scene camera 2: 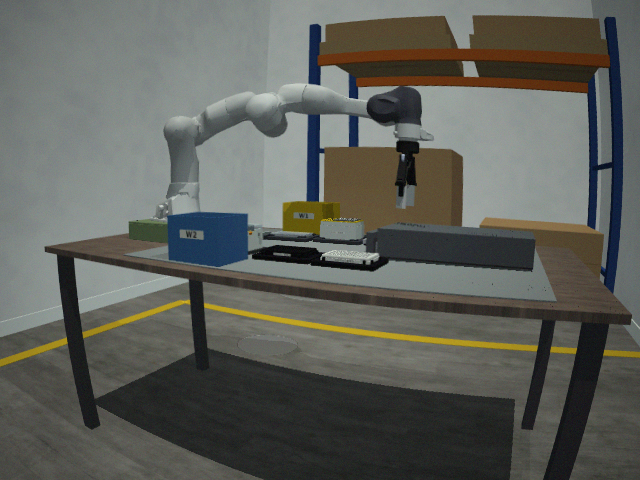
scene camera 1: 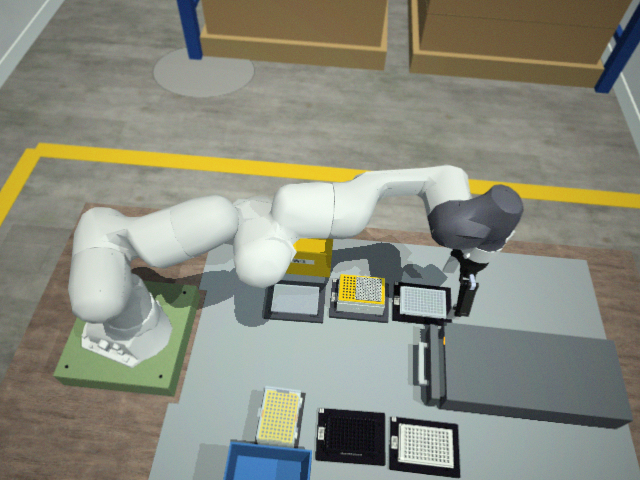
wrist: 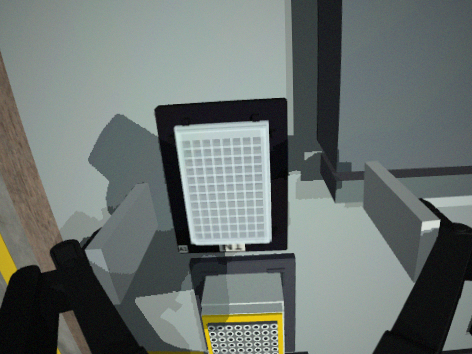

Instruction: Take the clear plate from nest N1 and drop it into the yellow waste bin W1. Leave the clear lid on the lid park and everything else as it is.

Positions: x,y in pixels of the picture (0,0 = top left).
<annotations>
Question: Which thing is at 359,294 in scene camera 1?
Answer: A yellow-topped tip box.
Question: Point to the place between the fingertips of my gripper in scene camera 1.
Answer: At 450,294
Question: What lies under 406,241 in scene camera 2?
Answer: A long grey device.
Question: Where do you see a long grey device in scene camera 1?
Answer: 558,378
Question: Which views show the clear plate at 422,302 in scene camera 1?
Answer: Scene camera 1 and the wrist view only.
</annotations>
